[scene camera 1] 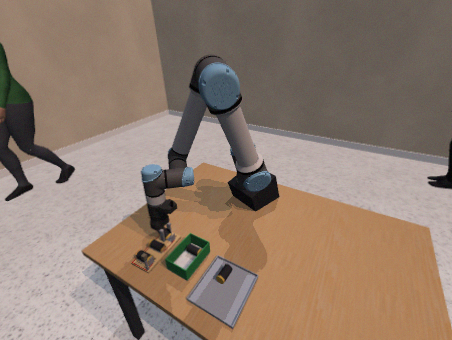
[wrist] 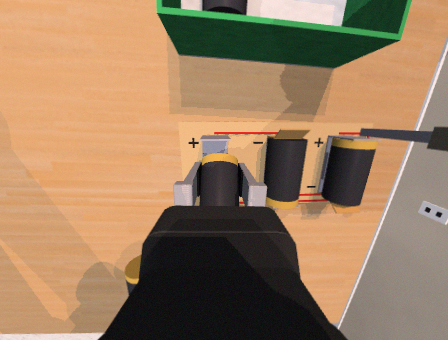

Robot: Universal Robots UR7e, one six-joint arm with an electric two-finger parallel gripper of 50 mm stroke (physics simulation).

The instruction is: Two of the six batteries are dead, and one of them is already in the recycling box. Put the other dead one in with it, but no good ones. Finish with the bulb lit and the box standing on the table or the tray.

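Places are measured from the arm's base along level axes (x ahead, y left, z up), in millimetres.
Pixels of known places: gripper, fingertip midpoint: (scene camera 1: 166, 237) (wrist: 219, 172).
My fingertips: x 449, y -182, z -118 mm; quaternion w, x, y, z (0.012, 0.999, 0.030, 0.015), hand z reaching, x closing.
Note:
Ahead of a thing's pixels: the offset from my fingertips to its top centre. "pt": to the spot under its first point. Level surfaces: height alone.
My gripper (scene camera 1: 165, 234) (wrist: 219, 172) is shut on a black battery {0 mm ahead, 11 mm right, 58 mm up} (wrist: 220, 182), gold end towards the box, at the left bay of the battery board {pt 33 mm ahead, 17 mm left, 5 mm down} (wrist: 252, 157); whether it touches the board is unclear. A middle battery {60 mm ahead, 10 mm left, 31 mm up} (scene camera 1: 158, 245) (wrist: 285, 170) and a right battery (scene camera 1: 145, 256) (wrist: 349, 172) lie in the other bays, gold ends opposite ways. The green box {28 mm ahead, 157 mm left, 45 mm up} (scene camera 1: 180, 269) (wrist: 260, 42) stands on the table with one battery {8 mm back, 156 mm left, 22 mm up} (scene camera 1: 194, 249) (wrist: 225, 5) inside. Another battery {14 mm ahead, 318 mm left, 22 mm up} (scene camera 1: 225, 273) lies on the grey tray {49 mm ahead, 340 mm left, 3 mm down} (scene camera 1: 222, 305). A further battery {83 mm back, 154 mm right, 19 mm up} (wrist: 132, 272) shows partly beside my gripper body. I cannot make out the bulb.
The wooden table {15 mm down} (scene camera 1: 325, 260) (wrist: 90, 110) carries everything. A thin dark rod {pt 144 mm ahead, 54 mm left, 33 mm up} (wrist: 400, 134) reaches in at the right of the wrist view, by the right battery. The box wall rises close beyond the board. The arm's base (scene camera 1: 254, 194) stands at the back.

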